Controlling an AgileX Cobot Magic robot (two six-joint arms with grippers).
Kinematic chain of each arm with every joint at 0, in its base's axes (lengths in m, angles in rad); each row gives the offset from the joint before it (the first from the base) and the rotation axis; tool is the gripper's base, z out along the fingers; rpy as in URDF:
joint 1: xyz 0 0 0.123 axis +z
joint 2: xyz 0 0 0 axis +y
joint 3: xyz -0.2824 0 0.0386 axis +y
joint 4: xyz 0.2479 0 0.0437 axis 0.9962 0 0.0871
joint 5: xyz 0 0 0 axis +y
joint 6: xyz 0.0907 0 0.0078 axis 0.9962 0 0.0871
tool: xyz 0 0 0 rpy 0 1.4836 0
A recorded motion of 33 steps. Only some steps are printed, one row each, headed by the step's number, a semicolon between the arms.
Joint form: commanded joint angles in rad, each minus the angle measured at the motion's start. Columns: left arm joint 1, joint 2, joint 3, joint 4, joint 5, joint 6; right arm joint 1, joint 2, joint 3, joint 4, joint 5, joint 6.
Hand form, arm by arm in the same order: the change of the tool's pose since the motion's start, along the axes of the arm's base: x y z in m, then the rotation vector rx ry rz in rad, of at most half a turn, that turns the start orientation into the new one. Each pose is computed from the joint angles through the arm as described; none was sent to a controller.
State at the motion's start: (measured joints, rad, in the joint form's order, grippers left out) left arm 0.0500 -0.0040 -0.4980 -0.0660 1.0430 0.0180; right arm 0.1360 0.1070 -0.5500 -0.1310 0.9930 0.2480
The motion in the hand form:
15: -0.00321 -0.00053 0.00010 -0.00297 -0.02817 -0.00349; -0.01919 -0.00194 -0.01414 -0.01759 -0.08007 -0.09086
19: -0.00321 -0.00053 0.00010 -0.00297 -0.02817 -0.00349; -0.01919 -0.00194 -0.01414 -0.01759 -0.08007 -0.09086
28: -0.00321 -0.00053 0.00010 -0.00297 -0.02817 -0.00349; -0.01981 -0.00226 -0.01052 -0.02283 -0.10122 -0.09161
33: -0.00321 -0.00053 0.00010 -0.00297 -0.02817 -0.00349; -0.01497 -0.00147 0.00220 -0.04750 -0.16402 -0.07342
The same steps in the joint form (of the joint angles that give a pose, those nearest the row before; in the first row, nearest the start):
15: -0.0010 -0.0230 0.0010 -0.0050 -0.0060 0.0000; -0.0990 -0.1400 0.0470 -0.0020 0.0120 -0.0260
19: -0.0010 -0.0230 0.0010 -0.0050 -0.0060 0.0000; -0.0990 -0.1400 0.0470 -0.0020 0.0120 -0.0260
28: -0.0010 -0.0230 0.0010 -0.0050 -0.0060 0.0000; -0.0990 -0.1390 0.0380 -0.0070 -0.0010 -0.0280
33: -0.0010 -0.0230 0.0010 -0.0050 -0.0060 0.0000; -0.0990 -0.1060 0.0160 -0.0060 -0.0760 -0.0550

